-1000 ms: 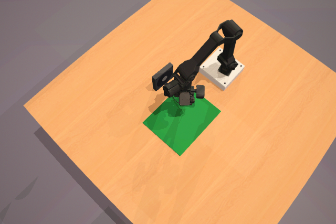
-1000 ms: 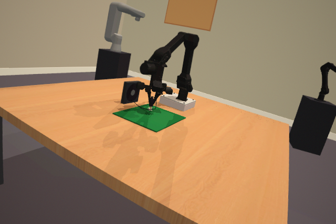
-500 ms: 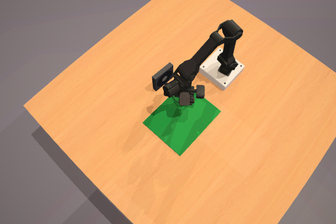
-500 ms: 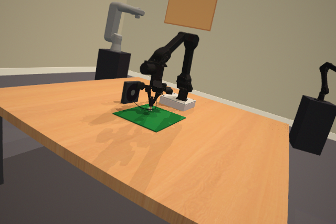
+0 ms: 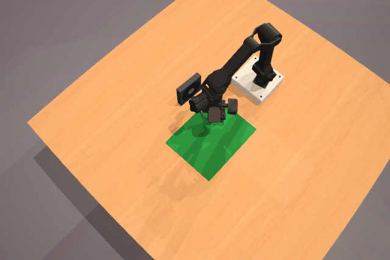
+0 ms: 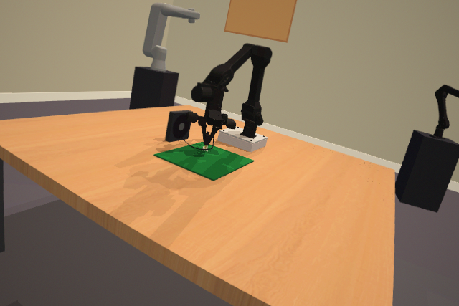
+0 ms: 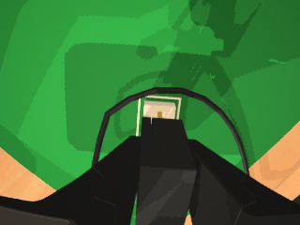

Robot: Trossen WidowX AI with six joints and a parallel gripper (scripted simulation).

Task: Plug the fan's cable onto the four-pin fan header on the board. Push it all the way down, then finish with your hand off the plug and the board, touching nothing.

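Now: gripper tip 1 cm past the dark plug and 1 cm below it. From my gripper tip the other things lie so: black fan (4 cm behind, 13 cm to the right, 2 cm above); then green board (7 cm ahead, 4 cm to the left, 5 cm below); then white four-pin fan header (1 cm behind, 4 cm below).
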